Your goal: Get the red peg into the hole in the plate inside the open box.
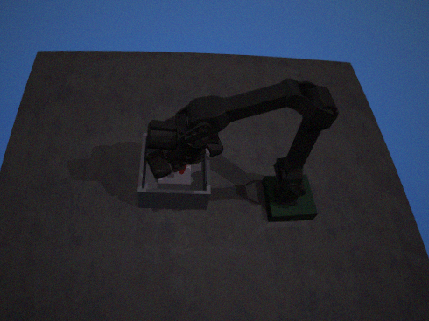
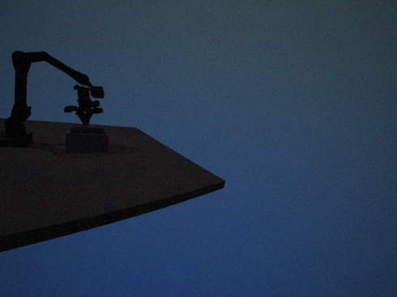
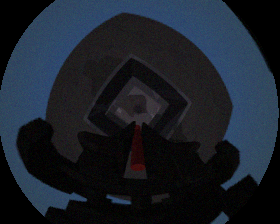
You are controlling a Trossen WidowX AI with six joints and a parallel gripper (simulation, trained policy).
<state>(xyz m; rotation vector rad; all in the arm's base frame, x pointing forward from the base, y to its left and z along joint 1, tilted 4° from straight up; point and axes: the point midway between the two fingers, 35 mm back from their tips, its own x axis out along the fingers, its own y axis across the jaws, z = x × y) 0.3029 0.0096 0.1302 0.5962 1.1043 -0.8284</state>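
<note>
My gripper tip is now 1 cm past the red peg, 2 cm to the right of it and 2 cm below it. The rest, counted from my gripper tip: grey box (1 cm ahead, 2 cm to the right, 9 cm below); pale plate (1 cm ahead, 2 cm to the right, 7 cm below).
</note>
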